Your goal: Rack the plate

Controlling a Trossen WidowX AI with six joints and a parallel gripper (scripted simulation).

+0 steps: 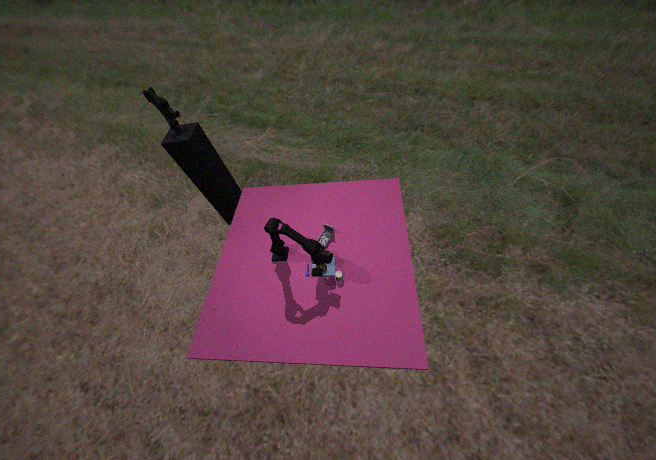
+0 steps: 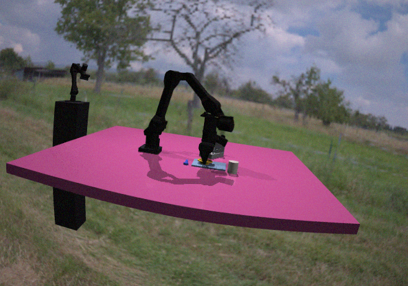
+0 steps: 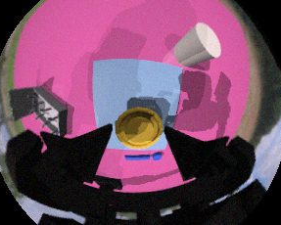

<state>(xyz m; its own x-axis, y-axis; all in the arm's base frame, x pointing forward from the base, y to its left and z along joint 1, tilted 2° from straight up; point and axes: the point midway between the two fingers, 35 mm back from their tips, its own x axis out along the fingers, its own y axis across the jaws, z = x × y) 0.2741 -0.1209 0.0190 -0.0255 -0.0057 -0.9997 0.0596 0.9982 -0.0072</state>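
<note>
Now: gripper tip 2 cm short of the light blue mat and 1 cm above it. Round my gripper tip: cream cylinder cup: 12 cm ahead, 7 cm to the right, 1 cm above; then blue spoon: 8 cm behind, 2 cm to the right, 1 cm below; then yellow plate: right at my gripper tip.
</note>
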